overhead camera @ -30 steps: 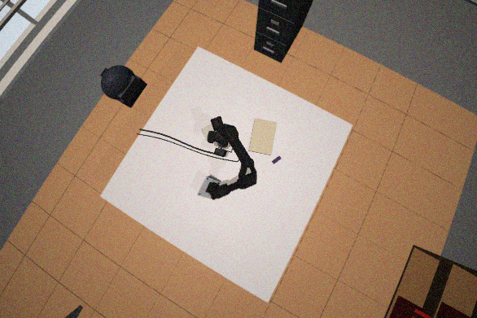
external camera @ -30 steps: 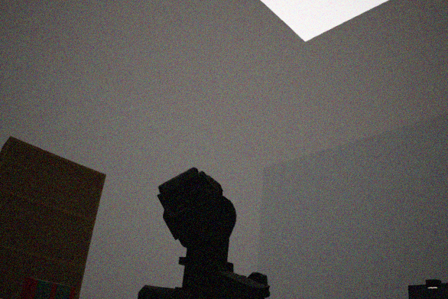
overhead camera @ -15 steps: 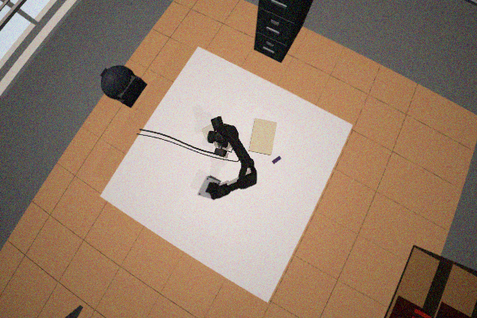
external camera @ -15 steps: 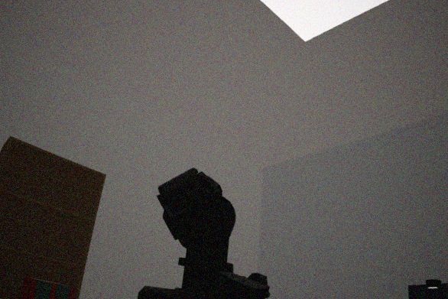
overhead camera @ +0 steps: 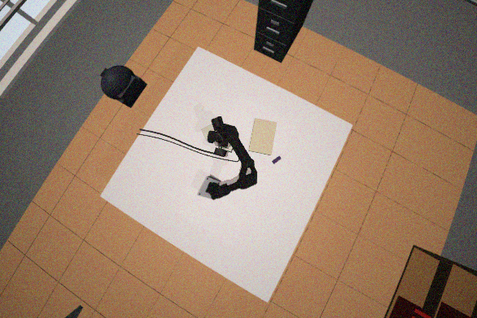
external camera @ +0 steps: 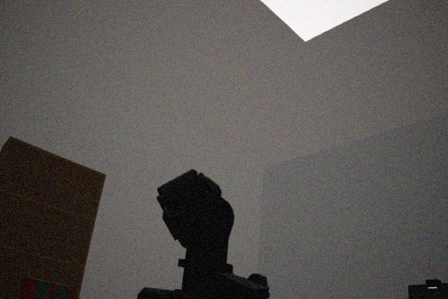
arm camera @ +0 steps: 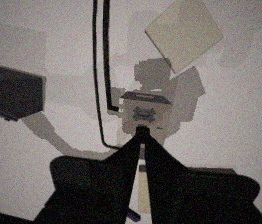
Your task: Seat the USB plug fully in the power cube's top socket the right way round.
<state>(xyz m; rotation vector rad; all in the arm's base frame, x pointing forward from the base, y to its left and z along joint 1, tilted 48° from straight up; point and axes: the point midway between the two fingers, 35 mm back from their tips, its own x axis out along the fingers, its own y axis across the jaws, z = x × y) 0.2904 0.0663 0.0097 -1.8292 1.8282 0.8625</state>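
The USB socket lies 6 cm below my gripper tip and 1 cm to the left of it. Round my gripper tip: pale square sheet (14 cm to the left, 13 cm below, 4 cm ahead); beige pad (21 cm to the right, 16 cm ahead, 12 cm below); USB plug (1 cm below).
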